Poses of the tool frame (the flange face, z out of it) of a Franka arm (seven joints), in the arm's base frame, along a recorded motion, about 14 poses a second.
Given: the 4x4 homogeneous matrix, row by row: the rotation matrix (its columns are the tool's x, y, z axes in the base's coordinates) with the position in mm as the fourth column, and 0 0 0 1 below. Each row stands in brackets.
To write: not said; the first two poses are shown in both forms.
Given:
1: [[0.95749 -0.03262 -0.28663 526.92], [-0.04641 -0.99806 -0.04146 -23.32], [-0.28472 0.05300 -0.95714 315.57], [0 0 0 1]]
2: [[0.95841 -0.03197 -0.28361 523.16], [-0.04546 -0.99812 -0.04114 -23.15], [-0.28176 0.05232 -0.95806 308.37], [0 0 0 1]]
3: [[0.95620 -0.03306 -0.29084 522.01], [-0.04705 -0.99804 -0.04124 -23.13], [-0.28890 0.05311 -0.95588 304.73], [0 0 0 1]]
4: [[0.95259 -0.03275 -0.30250 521.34], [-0.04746 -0.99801 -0.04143 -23.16], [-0.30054 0.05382 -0.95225 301.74], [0 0 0 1]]
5: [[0.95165 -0.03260 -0.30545 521.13], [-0.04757 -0.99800 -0.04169 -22.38], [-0.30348 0.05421 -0.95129 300.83], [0 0 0 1]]
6: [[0.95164 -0.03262 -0.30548 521.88], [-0.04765 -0.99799 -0.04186 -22.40], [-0.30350 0.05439 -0.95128 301.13], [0 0 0 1]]
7: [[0.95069 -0.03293 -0.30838 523.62], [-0.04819 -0.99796 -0.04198 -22.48], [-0.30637 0.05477 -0.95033 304.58], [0 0 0 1]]
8: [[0.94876 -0.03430 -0.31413 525.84], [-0.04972 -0.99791 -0.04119 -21.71], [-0.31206 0.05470 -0.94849 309.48], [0 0 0 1]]
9: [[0.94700 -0.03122 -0.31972 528.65], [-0.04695 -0.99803 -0.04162 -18.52], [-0.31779 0.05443 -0.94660 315.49], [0 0 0 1]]
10: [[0.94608 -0.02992 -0.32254 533.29], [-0.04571 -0.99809 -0.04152 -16.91], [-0.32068 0.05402 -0.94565 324.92], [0 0 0 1]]
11: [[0.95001 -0.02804 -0.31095 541.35], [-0.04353 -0.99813 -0.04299 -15.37], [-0.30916 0.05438 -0.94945 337.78], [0 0 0 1]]
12: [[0.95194 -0.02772 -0.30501 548.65], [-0.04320 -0.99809 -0.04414 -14.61], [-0.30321 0.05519 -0.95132 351.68], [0 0 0 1]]
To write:
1: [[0.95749 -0.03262 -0.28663 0.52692], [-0.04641 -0.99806 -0.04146 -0.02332], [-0.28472 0.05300 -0.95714 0.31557], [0 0 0 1]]
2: [[0.95841 -0.03197 -0.28361 0.52316], [-0.04546 -0.99812 -0.04114 -0.02315], [-0.28176 0.05232 -0.95806 0.30837], [0 0 0 1]]
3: [[0.95620 -0.03306 -0.29084 0.52201], [-0.04705 -0.99804 -0.04124 -0.02313], [-0.28890 0.05311 -0.95588 0.30473], [0 0 0 1]]
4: [[0.95259 -0.03275 -0.30250 0.52134], [-0.04746 -0.99801 -0.04143 -0.02316], [-0.30054 0.05382 -0.95225 0.30174], [0 0 0 1]]
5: [[0.95165 -0.03260 -0.30545 0.52113], [-0.04757 -0.99800 -0.04169 -0.02238], [-0.30348 0.05421 -0.95129 0.30083], [0 0 0 1]]
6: [[0.95164 -0.03262 -0.30548 0.52188], [-0.04765 -0.99799 -0.04186 -0.02240], [-0.30350 0.05439 -0.95128 0.30113], [0 0 0 1]]
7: [[0.95069 -0.03293 -0.30838 0.52362], [-0.04819 -0.99796 -0.04198 -0.02248], [-0.30637 0.05477 -0.95033 0.30458], [0 0 0 1]]
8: [[0.94876 -0.03430 -0.31413 0.52584], [-0.04972 -0.99791 -0.04119 -0.02171], [-0.31206 0.05470 -0.94849 0.30948], [0 0 0 1]]
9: [[0.94700 -0.03122 -0.31972 0.52865], [-0.04695 -0.99803 -0.04162 -0.01852], [-0.31779 0.05443 -0.94660 0.31549], [0 0 0 1]]
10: [[0.94608 -0.02992 -0.32254 0.53329], [-0.04571 -0.99809 -0.04152 -0.01691], [-0.32068 0.05402 -0.94565 0.32492], [0 0 0 1]]
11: [[0.95001 -0.02804 -0.31095 0.54135], [-0.04353 -0.99813 -0.04299 -0.01537], [-0.30916 0.05438 -0.94945 0.33778], [0 0 0 1]]
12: [[0.95194 -0.02772 -0.30501 0.54865], [-0.04320 -0.99809 -0.04414 -0.01461], [-0.30321 0.05519 -0.95132 0.35168], [0 0 0 1]]
